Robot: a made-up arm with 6 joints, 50 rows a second.
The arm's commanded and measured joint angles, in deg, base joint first. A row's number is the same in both.
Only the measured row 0 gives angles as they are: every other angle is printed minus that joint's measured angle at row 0.
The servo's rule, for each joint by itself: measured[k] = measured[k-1] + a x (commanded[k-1-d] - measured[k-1]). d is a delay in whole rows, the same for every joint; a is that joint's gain. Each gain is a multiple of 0.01, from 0.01 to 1. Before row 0 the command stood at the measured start. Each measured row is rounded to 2 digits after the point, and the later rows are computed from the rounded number. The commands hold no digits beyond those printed.
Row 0, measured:
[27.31, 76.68, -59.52, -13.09, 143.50, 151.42]
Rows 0 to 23, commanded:
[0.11, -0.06, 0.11, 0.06, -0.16, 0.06]
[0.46, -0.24, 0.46, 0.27, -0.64, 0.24]
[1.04, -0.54, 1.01, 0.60, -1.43, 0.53]
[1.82, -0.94, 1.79, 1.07, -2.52, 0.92]
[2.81, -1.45, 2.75, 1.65, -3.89, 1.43]
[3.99, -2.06, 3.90, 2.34, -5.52, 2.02]
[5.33, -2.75, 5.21, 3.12, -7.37, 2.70]
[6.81, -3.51, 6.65, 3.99, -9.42, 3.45]
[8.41, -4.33, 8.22, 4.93, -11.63, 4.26]
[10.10, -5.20, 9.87, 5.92, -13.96, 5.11]
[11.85, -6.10, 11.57, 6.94, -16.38, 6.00]
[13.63, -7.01, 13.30, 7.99, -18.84, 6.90]
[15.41, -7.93, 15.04, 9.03, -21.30, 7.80]
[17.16, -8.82, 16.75, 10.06, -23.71, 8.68]
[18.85, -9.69, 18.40, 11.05, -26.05, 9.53]
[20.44, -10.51, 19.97, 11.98, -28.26, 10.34]
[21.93, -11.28, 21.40, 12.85, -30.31, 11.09]
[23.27, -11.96, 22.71, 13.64, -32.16, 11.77]
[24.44, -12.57, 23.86, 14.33, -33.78, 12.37]
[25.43, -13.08, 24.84, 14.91, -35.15, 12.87]
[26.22, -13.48, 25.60, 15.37, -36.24, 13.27]
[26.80, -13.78, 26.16, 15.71, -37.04, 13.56]
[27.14, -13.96, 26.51, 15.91, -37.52, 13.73]
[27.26, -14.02, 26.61, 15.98, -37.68, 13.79]
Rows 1 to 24, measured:
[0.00, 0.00, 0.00, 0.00, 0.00, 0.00]
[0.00, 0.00, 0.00, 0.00, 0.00, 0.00]
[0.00, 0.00, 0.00, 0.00, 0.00, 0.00]
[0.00, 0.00, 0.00, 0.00, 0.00, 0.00]
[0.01, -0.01, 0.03, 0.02, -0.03, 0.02]
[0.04, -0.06, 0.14, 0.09, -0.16, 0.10]
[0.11, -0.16, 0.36, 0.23, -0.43, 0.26]
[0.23, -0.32, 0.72, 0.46, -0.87, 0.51]
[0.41, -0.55, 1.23, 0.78, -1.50, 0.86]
[0.66, -0.85, 1.90, 1.20, -2.34, 1.30]
[0.99, -1.23, 2.73, 1.72, -3.40, 1.83]
[1.40, -1.69, 3.71, 2.33, -4.66, 2.45]
[1.89, -2.22, 4.84, 3.03, -6.12, 3.14]
[2.46, -2.82, 6.10, 3.81, -7.77, 3.89]
[3.12, -3.48, 7.47, 4.66, -9.58, 4.69]
[3.86, -4.19, 8.93, 5.56, -11.52, 5.53]
[4.67, -4.94, 10.46, 6.50, -13.57, 6.39]
[5.54, -5.72, 12.03, 7.46, -15.70, 7.26]
[6.47, -6.51, 13.62, 8.43, -17.87, 8.12]
[7.45, -7.31, 15.21, 9.39, -20.05, 8.96]
[8.46, -8.10, 16.76, 10.32, -22.20, 9.77]
[9.50, -8.87, 18.25, 11.22, -24.29, 10.53]
[10.55, -9.61, 19.65, 12.06, -26.28, 11.23]
[11.59, -10.30, 20.95, 12.83, -28.14, 11.85]
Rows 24 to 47, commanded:
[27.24, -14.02, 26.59, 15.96, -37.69, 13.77]
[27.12, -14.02, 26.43, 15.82, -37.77, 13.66]
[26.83, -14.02, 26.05, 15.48, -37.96, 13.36]
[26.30, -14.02, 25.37, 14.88, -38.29, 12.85]
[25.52, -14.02, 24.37, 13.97, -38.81, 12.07]
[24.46, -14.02, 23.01, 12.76, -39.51, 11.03]
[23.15, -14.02, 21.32, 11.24, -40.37, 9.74]
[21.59, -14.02, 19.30, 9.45, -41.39, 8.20]
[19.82, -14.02, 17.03, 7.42, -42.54, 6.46]
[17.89, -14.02, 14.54, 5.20, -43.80, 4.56]
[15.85, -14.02, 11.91, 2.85, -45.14, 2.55]
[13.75, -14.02, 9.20, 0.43, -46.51, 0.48]
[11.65, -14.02, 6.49, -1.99, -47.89, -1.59]
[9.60, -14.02, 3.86, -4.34, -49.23, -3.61]
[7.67, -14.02, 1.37, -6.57, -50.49, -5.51]
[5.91, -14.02, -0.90, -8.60, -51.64, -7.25]
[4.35, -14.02, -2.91, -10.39, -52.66, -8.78]
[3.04, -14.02, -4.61, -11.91, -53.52, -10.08]
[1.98, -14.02, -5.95, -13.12, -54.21, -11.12]
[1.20, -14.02, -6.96, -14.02, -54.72, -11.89]
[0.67, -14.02, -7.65, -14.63, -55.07, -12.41]
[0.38, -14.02, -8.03, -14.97, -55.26, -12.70]
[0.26, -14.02, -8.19, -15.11, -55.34, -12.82]
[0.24, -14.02, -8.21, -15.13, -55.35, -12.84]
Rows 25 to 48, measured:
[12.61, -10.94, 22.11, 13.52, -29.84, 12.39]
[13.60, -11.51, 23.12, 14.11, -31.35, 12.83]
[14.55, -12.00, 23.97, 14.60, -32.65, 13.17]
[15.44, -12.40, 24.63, 14.97, -33.71, 13.41]
[16.27, -12.72, 25.12, 15.24, -34.55, 13.55]
[17.03, -12.98, 25.45, 15.40, -35.23, 13.59]
[17.72, -13.19, 25.60, 15.42, -35.80, 13.50]
[18.32, -13.36, 25.54, 15.27, -36.32, 13.25]
[18.82, -13.49, 25.25, 14.92, -36.84, 12.80]
[19.21, -13.60, 24.69, 14.34, -37.40, 12.13]
[19.49, -13.68, 23.85, 13.50, -38.02, 11.22]
[19.64, -13.75, 22.71, 12.41, -38.73, 10.07]
[19.65, -13.80, 21.29, 11.06, -39.53, 8.70]
[19.53, -13.84, 19.60, 9.48, -40.43, 7.13]
[19.27, -13.88, 17.68, 7.69, -41.42, 5.39]
[18.88, -13.91, 15.56, 5.73, -42.49, 3.52]
[18.37, -13.93, 13.29, 3.65, -43.62, 1.58]
[17.76, -13.95, 10.93, 1.49, -44.80, -0.39]
[17.05, -13.96, 8.54, -0.69, -45.99, -2.34]
[16.27, -13.97, 6.18, -2.83, -47.18, -4.21]
[15.44, -13.98, 3.91, -4.87, -48.33, -5.95]
[14.57, -13.99, 1.78, -6.77, -49.42, -7.52]
[13.69, -14.00, -0.15, -8.48, -50.43, -8.89]
[12.82, -14.00, -1.85, -9.98, -51.33, -10.03]

